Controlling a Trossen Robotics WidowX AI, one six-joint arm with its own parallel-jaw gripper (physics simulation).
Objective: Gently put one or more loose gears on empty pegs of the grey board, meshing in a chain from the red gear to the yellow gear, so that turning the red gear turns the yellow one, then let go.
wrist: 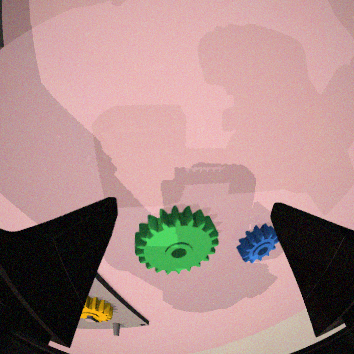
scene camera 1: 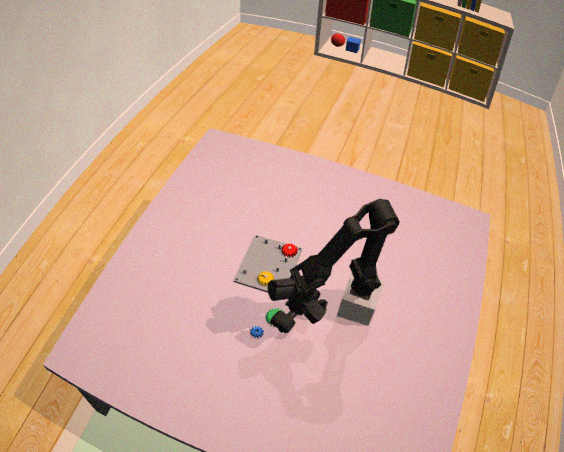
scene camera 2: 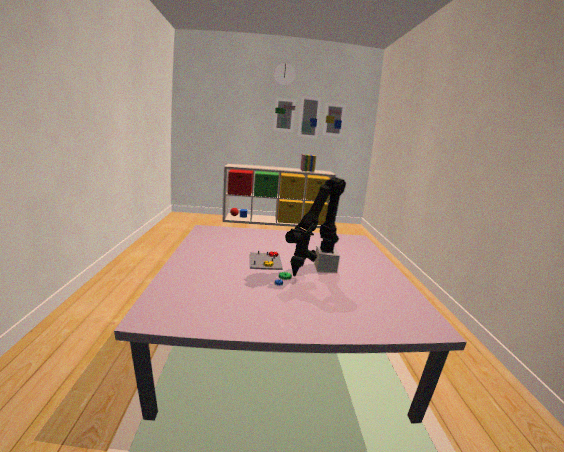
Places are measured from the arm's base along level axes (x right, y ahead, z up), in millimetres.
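Pixels of known places: gripper, fingertip midpoint: (wrist: 198, 208) (scene camera 2: 295, 273); arm's base, origin of the base link: (scene camera 1: 362, 288) (scene camera 2: 326, 250).
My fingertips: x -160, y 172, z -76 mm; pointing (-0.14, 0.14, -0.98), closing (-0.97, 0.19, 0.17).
For each thing: its top centre in the pictures, then the offset to it from my fingertips. Level surfaces: height alone.
- grey board, middle of its top: (wrist: 56, 321) (scene camera 1: 269, 259) (scene camera 2: 266, 256) dy +153, dx +197, dz +1 mm
- red gear, middle of its top: (scene camera 1: 289, 248) (scene camera 2: 273, 252) dy +112, dx +276, dz -5 mm
- yellow gear, middle of its top: (wrist: 89, 316) (scene camera 1: 266, 276) (scene camera 2: 268, 261) dy +135, dx +134, dz -4 mm
- larger green gear, middle of its top: (wrist: 178, 252) (scene camera 1: 276, 315) (scene camera 2: 285, 274) dy +48, dx +15, dz -13 mm
- smaller blue gear, middle of its top: (wrist: 262, 250) (scene camera 1: 256, 330) (scene camera 2: 279, 280) dy +79, dx -60, dz -13 mm
- pink table, its level: dz -30 mm
The grey board (scene camera 1: 254, 260) (scene camera 2: 257, 266) (wrist: 120, 305) has several upright pegs. The red gear (scene camera 1: 289, 250) (scene camera 2: 273, 254) sits at its far right corner, and the yellow gear (scene camera 1: 265, 278) (scene camera 2: 268, 263) (wrist: 99, 310) near its front edge. The larger green gear (scene camera 1: 273, 315) (scene camera 2: 285, 275) (wrist: 175, 245) lies flat on the table in front of the board. The smaller blue gear (scene camera 1: 256, 331) (scene camera 2: 279, 282) (wrist: 257, 244) lies beside it, partly behind a finger in the wrist view. My gripper (wrist: 198, 208) is open and empty above the table, close to the green gear, which shows between the fingertips in the wrist view.
The pink table (scene camera 1: 200, 200) (scene camera 2: 240, 315) carries the arm's grey base block (scene camera 1: 356, 311) (scene camera 2: 328, 262), right of the board and gears. The arm reaches over the board's right side in scene camera 1. A cube shelf (scene camera 1: 384, 70) (scene camera 2: 224, 195) stands by the far wall.
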